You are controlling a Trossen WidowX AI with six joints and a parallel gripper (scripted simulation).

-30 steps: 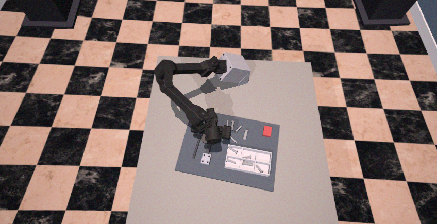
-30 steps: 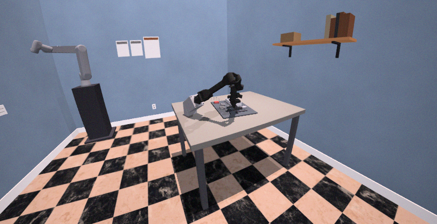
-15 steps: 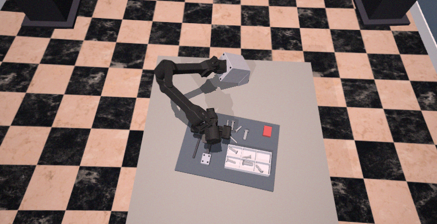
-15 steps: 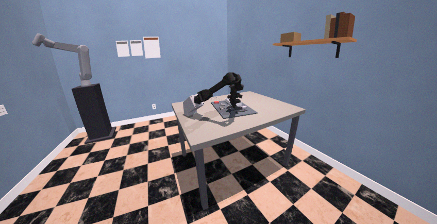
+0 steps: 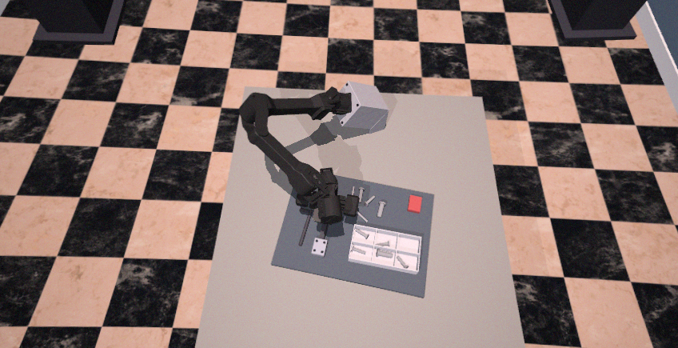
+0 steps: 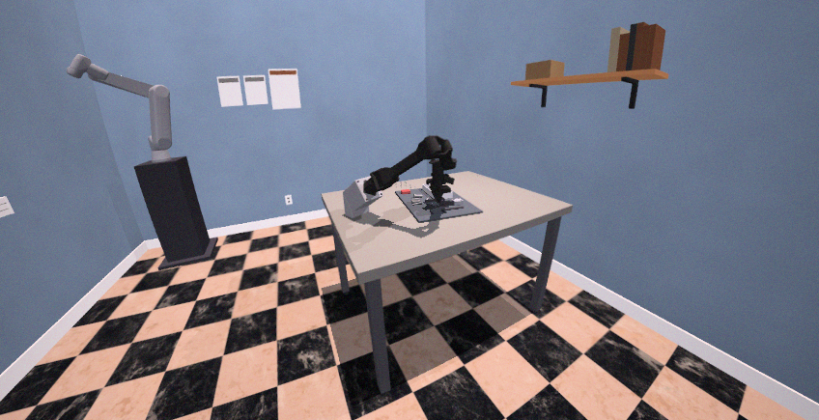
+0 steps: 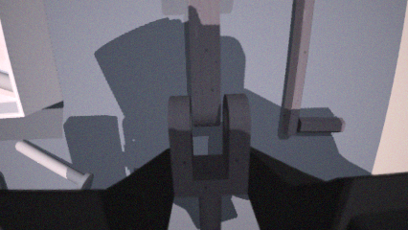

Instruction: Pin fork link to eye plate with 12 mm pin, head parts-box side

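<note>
The dark fork link lies 30 mm below my hand. The rest, counted from my hand: dark l-shaped bar 20 mm ahead, 70 mm to the right, 60 mm below; then eye plate 40 mm ahead, 10 mm to the right, 50 mm below; then dark mat 40 mm ahead, 90 mm to the left, 70 mm below.
</note>
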